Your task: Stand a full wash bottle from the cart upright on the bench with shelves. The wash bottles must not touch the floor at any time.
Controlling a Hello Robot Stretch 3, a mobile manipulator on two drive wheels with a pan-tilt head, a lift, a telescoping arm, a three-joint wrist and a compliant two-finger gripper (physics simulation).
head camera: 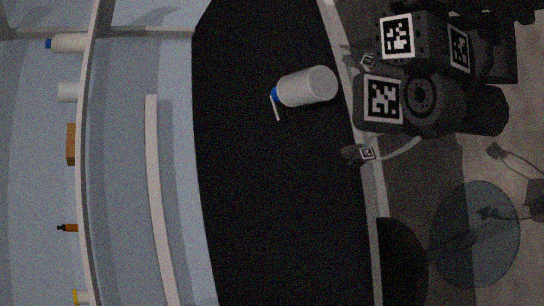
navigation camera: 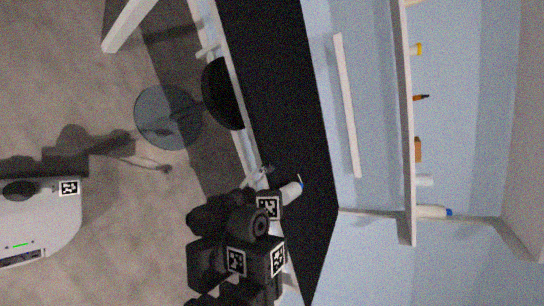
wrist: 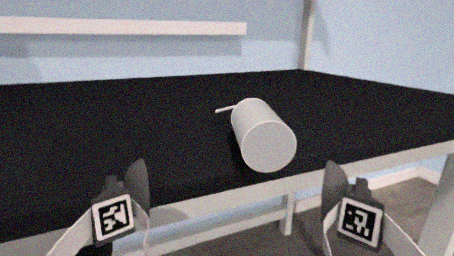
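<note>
A white wash bottle with a blue cap and a thin bent spout lies on its side on the black top of the bench with shelves. Its flat base faces the front edge, and its spout end points toward the back wall. How full it is cannot be told. My gripper is open and empty at the bench's front edge. In the wrist view its fingers are wide apart, with the bottle beyond them, a little right of the middle. The cart does not show.
The upper shelf holds another blue-capped bottle, a white cup, a brown box and small bottles. A lower rail runs along the wall. A round stool seat stands by the bench's front edge.
</note>
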